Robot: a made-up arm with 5 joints.
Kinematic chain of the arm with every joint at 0, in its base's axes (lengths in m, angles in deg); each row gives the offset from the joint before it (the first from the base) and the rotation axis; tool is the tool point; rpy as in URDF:
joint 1: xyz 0.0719 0 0.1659 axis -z
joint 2: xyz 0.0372 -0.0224 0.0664 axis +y
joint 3: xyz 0.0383 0 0.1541 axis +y
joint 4: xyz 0.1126 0 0.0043 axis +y
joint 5: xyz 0.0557 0.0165 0 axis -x
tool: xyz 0 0 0 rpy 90 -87.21 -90
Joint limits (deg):
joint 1: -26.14..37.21
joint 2: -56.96..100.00
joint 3: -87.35..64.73
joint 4: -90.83..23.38
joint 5: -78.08..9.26
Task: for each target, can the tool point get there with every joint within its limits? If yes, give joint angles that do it. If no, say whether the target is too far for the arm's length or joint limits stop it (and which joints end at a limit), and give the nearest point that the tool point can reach.
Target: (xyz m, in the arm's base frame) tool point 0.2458 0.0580 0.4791
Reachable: yes | joints -20.29 -12.60 -21.57 11.78 -44.41
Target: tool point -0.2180 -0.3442 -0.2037
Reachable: no: too far | nearest point 0.1487 -0.0657 0.0204 | short by 0.512 m
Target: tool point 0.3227 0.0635 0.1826
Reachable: yes | joints -15.51 40.89 20.09 -7.56 -2.76
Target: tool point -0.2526 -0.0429 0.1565
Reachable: no: joint limits stop it (at a limit: joint 2, joint 3, joint 4) | nearest point -0.1234 -0.0258 0.3649 | short by 0.246 m
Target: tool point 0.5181 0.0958 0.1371
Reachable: no: too far | nearest point 0.4203 0.0748 0.1598 | short by 0.103 m
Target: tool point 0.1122 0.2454 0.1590
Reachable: no: joint limits stop it (at a limit: joint 1) | nearest point 0.2040 0.0583 0.1590 | short by 0.208 m
